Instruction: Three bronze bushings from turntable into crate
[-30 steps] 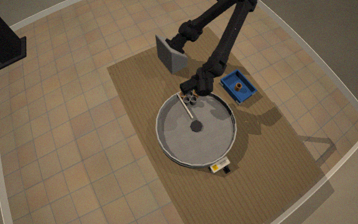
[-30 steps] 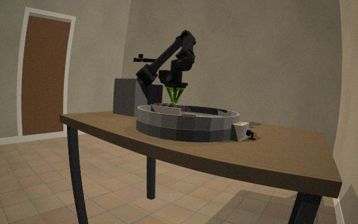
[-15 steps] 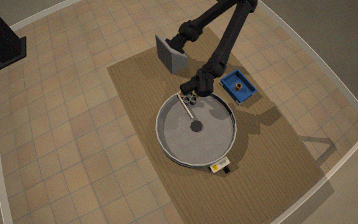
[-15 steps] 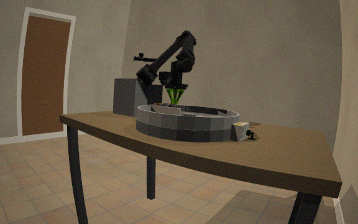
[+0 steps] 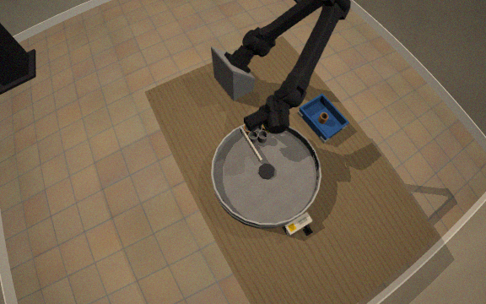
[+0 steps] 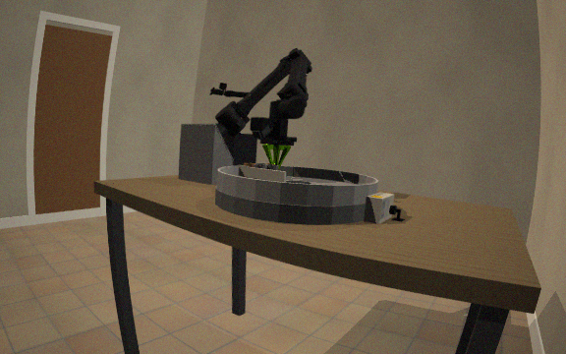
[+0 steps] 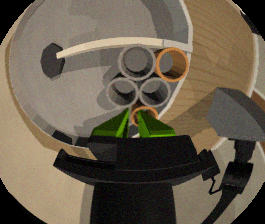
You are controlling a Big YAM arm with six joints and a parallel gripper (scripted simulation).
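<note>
My gripper is now 3 cm short of the blue crate, 28 cm to the right of it and 6 cm above it. From my hand the other things lie so: grey turntable (15 cm ahead, 9 cm to the right, 3 cm below).
</note>
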